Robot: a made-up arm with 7 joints. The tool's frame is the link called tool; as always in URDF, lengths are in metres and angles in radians. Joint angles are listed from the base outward.
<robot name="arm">
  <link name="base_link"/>
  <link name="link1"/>
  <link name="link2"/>
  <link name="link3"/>
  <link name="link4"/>
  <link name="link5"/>
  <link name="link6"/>
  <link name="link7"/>
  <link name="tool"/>
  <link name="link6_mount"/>
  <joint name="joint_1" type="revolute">
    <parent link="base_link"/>
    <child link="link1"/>
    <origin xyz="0 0 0"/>
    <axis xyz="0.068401 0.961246 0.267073"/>
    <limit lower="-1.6" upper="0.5"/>
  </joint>
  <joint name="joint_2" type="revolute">
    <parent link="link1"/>
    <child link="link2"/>
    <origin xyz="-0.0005 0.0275 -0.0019"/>
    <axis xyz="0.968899 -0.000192 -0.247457"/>
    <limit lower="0" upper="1.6"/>
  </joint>
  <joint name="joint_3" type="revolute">
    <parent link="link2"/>
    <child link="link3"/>
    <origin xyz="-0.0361 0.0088 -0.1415"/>
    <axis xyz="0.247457 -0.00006 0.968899"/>
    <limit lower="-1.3" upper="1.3"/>
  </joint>
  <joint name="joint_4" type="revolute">
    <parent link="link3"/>
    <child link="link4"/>
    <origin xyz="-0.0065 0 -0.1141"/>
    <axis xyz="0.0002 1 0.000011"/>
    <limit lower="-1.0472" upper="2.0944"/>
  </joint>
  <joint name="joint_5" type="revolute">
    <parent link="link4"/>
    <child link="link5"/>
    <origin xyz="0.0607 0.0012 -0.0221"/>
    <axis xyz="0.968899 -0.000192 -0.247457"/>
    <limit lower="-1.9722" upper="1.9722"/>
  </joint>
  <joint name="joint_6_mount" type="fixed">
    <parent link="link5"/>
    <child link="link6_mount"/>
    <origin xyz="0.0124 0 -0.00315"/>
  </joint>
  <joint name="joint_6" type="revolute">
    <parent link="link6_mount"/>
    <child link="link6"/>
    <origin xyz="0.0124 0 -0.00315"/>
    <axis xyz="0.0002 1 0.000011"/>
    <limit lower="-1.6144" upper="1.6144"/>
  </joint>
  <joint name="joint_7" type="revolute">
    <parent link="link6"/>
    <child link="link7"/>
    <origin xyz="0.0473 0 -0.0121"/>
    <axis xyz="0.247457 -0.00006 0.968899"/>
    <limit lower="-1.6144" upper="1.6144"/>
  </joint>
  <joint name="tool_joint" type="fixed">
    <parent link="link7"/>
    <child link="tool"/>
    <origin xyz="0 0 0" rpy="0 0.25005 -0.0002"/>
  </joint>
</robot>
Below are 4 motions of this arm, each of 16 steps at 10 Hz.
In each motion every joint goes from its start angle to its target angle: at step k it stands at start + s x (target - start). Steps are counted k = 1, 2, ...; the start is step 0. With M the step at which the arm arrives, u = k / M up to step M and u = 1 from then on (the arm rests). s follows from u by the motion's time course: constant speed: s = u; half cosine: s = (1 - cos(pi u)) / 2; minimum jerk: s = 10 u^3 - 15 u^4 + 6 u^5.
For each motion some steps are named. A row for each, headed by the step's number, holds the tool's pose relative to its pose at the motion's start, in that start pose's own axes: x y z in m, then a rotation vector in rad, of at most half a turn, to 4 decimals.
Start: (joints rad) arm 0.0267 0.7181 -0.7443 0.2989 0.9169 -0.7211 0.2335
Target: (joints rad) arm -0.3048 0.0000 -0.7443 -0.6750 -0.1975 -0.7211 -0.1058
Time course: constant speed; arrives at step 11
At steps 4, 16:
4: 0.0844 0.0669 0.0391 -0.1786 -0.4276 0.5354
16: 0.1114 0.1674 0.1223 -0.4516 -1.5880 1.0401

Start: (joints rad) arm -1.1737 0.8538 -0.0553 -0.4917 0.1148 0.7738 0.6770
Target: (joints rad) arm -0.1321 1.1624 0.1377 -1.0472 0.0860 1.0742 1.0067
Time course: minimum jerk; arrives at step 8
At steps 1, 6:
1: -0.0024 0.0021 -0.0021 0.0103 0.0036 -0.0001
6: -0.0998 0.1384 -0.0358 0.5354 0.0325 -0.1336

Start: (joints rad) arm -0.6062 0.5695 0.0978 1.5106 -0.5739 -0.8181 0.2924
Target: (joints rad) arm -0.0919 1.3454 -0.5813 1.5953 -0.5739 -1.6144 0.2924
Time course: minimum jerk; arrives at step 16
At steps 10, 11, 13, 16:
10: 0.0282 0.1741 0.0908 0.7545 -0.6574 -0.3270
11: 0.0274 0.1894 0.1082 0.8505 -0.7112 -0.4158
13: 0.0254 0.2072 0.1335 0.9777 -0.7687 -0.5536
16: 0.0244 0.2128 0.1432 1.0230 -0.7848 -0.6091

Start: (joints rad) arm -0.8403 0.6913 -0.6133 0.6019 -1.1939 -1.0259 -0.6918
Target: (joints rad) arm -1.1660 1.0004 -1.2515 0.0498 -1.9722 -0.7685 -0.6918
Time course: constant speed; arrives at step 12
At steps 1, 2, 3, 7, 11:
1: 0.0085 0.0023 0.0026 -0.0518 -0.0179 -0.0175
2: 0.0165 0.0041 0.0052 -0.1064 -0.0306 -0.0345
3: 0.0238 0.0055 0.0079 -0.1636 -0.0381 -0.0507
7: 0.0468 0.0072 0.0183 -0.4097 -0.0162 -0.1005
11: 0.0581 0.0047 0.0296 -0.6686 0.0811 -0.1097

